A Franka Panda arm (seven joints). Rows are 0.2 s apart.
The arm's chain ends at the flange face. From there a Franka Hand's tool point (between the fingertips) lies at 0.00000 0.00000 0.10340 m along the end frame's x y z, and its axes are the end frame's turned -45 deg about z.
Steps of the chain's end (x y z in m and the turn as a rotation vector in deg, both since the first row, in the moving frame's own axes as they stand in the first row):
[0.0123 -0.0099 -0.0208 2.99 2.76 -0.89]
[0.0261 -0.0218 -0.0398 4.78 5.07 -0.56]
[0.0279 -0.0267 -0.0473 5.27 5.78 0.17]
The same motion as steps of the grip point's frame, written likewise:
[0.0230 0.0013 -0.0211 0.16 4.07 -0.89]
[0.0464 0.0033 -0.0406 -0.21 6.97 -0.56]
[0.0527 0.0015 -0.0483 -0.36 7.81 0.17]

